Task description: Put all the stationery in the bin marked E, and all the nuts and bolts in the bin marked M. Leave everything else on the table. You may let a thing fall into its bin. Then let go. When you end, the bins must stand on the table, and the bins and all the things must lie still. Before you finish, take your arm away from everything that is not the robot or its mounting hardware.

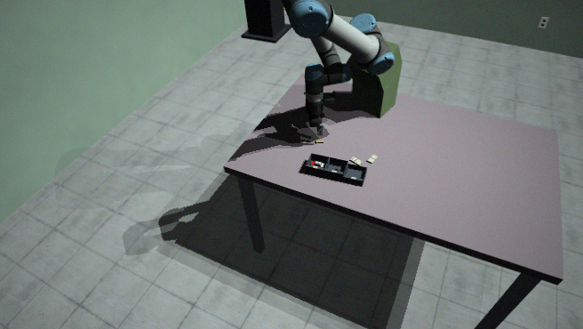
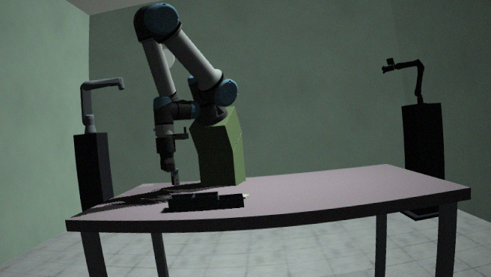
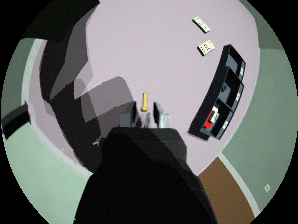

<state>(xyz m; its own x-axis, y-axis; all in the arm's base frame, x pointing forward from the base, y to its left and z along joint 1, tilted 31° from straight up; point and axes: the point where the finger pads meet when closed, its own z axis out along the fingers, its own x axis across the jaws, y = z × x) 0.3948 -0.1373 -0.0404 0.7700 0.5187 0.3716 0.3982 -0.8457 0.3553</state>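
Right now the yellow thing is 1 cm to the right of my hand and 7 cm below it. From my hand the other things lie so: red item (16 cm ahead, 6 cm to the left, 6 cm below); small grey object (16 cm ahead, 6 cm to the left, 5 cm below).
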